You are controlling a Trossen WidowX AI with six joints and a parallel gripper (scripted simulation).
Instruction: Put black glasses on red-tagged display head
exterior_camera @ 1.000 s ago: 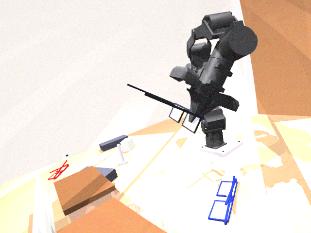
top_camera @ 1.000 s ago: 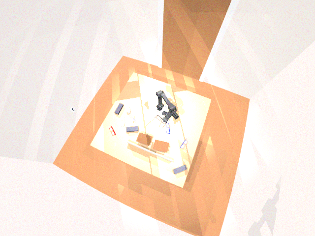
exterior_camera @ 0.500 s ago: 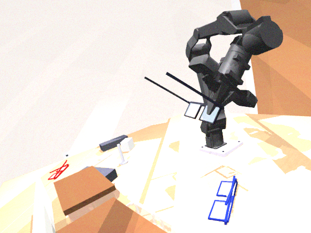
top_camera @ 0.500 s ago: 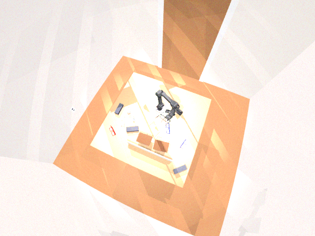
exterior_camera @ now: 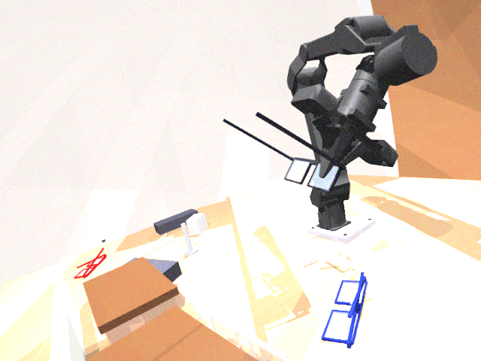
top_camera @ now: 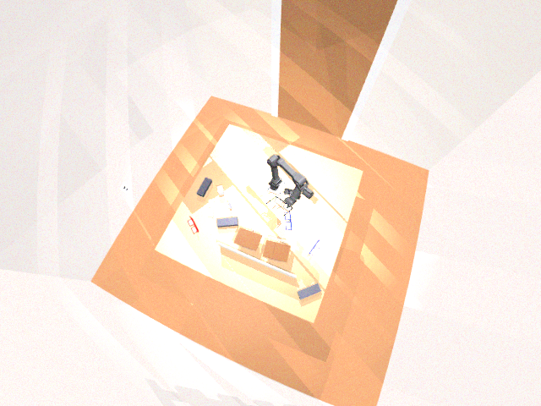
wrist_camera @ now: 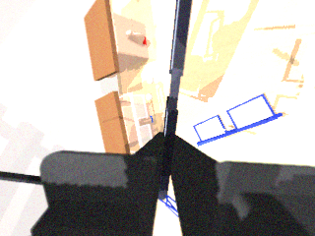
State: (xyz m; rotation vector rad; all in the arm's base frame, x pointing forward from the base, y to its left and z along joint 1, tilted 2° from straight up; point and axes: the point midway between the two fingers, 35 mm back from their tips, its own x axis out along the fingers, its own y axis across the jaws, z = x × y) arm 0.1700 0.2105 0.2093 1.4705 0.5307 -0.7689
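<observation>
Right now my gripper tip is 280 mm short of the brown-topped display head, 150 mm to the left of it and 150 mm above it. Round my gripper tip: white stand: 130 mm ahead, 430 mm to the right, 180 mm below; white rail: 410 mm ahead, 30 mm to the right, 150 mm below.
</observation>
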